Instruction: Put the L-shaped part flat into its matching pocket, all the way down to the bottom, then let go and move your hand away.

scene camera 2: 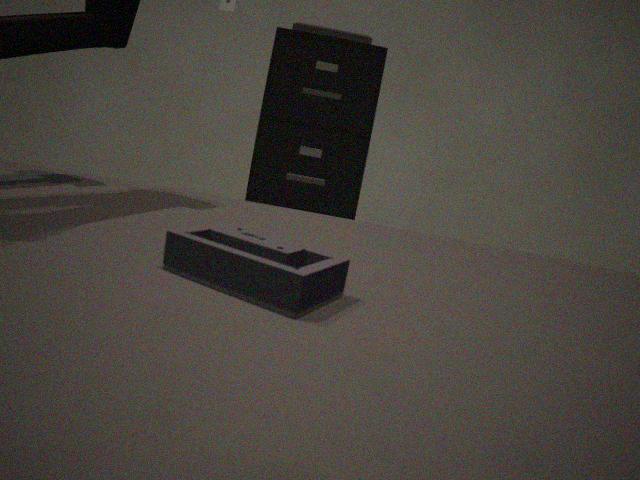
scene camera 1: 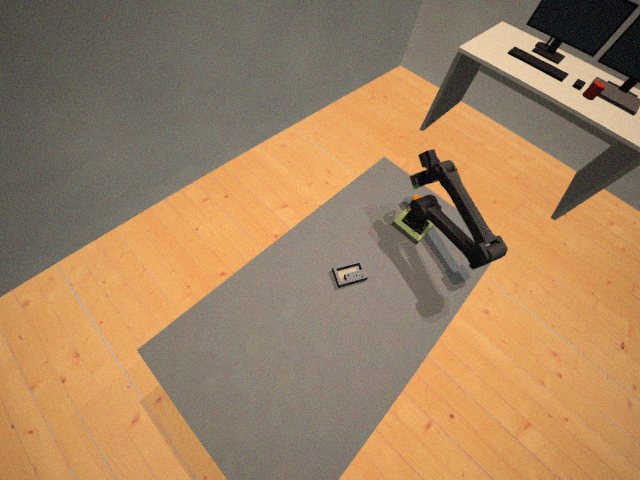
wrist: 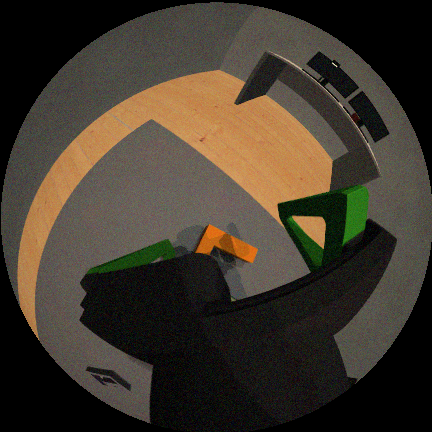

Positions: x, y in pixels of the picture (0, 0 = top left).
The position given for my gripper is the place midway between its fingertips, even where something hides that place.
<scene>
My gripper (wrist: 223, 228) is open and holds nothing. Also in view: an orange L-shaped part (wrist: 211, 236).
</scene>
